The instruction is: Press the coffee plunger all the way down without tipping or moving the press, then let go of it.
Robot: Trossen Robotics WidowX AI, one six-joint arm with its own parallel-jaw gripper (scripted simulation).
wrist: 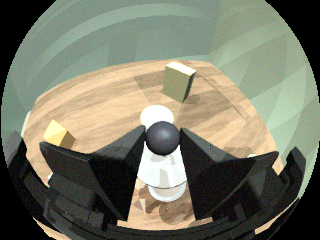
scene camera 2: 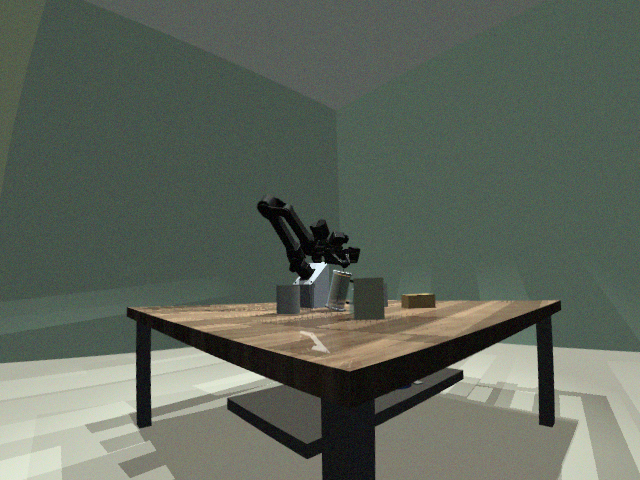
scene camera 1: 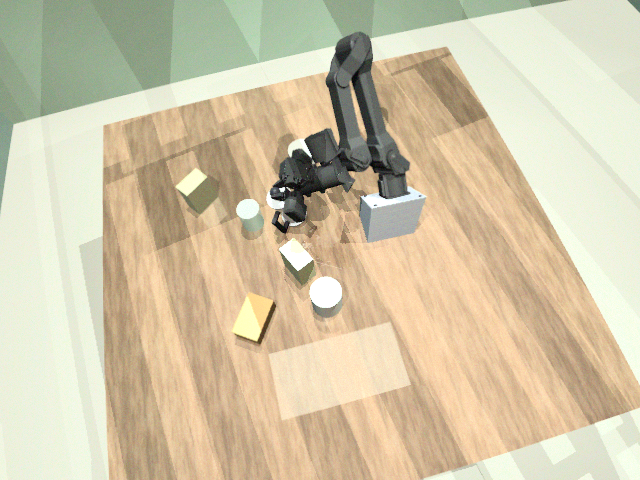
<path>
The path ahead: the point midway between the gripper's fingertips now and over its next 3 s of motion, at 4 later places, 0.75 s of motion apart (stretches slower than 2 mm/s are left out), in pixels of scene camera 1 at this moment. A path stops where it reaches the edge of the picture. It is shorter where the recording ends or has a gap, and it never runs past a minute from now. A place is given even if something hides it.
My gripper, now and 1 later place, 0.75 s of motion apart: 272, 192; 265, 187
</path>
